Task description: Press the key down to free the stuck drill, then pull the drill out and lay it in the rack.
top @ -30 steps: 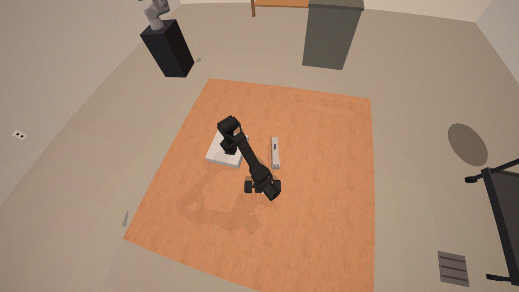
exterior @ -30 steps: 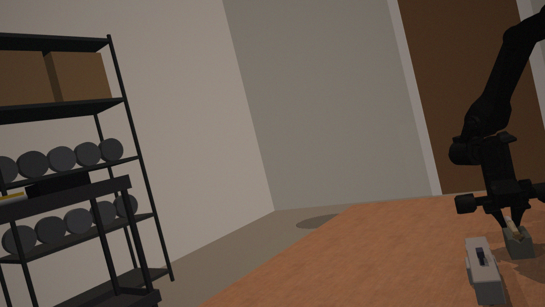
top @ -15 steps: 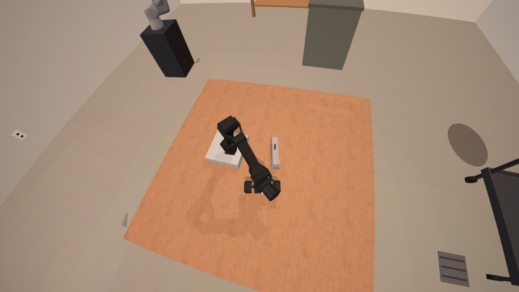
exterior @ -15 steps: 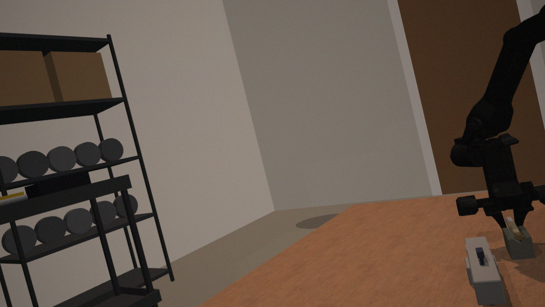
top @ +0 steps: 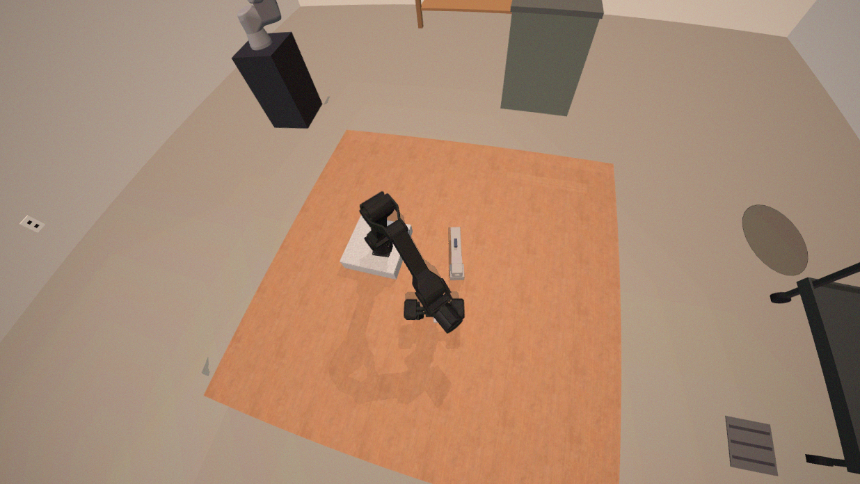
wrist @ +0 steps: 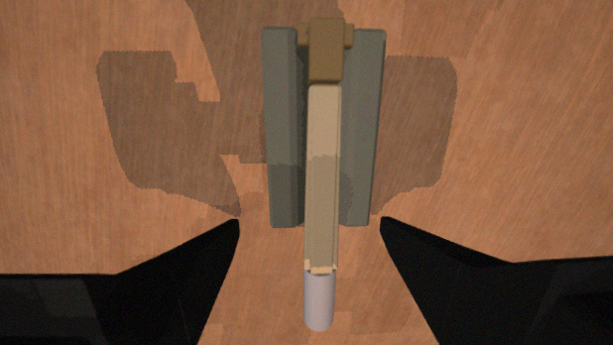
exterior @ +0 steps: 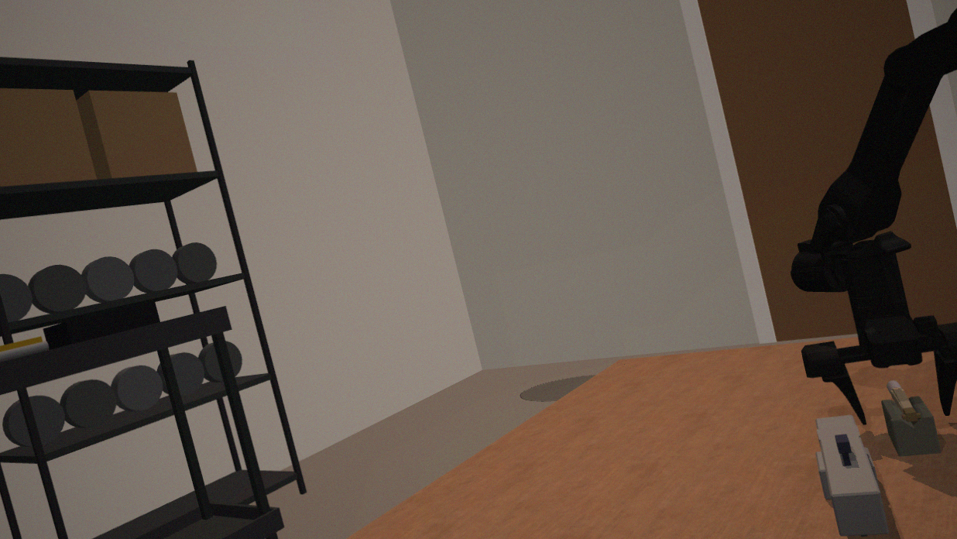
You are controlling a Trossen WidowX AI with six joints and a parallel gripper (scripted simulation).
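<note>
The drill lies 30 mm to the left of my gripper tip and 30 mm above it. From my gripper tip the other things lie so: dark key: 250 mm to the left, 40 mm above, 30 mm ahead; rack: 50 mm to the left, 10 mm behind, 10 mm above.
</note>
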